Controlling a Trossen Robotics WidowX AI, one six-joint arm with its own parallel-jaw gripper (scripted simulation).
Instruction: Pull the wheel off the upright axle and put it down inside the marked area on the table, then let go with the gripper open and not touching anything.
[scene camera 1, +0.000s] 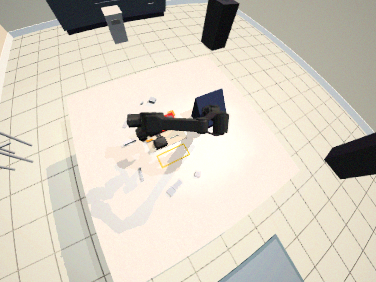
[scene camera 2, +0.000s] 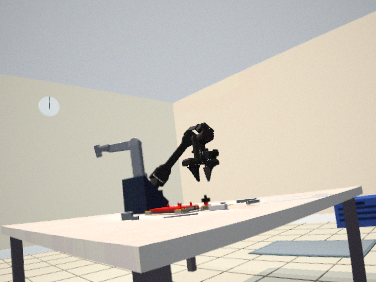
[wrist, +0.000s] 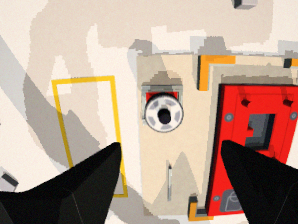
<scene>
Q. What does my gripper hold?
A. Nothing.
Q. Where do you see my gripper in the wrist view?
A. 171, 148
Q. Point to my gripper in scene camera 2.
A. At 203, 181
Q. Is my gripper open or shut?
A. Open.
</scene>
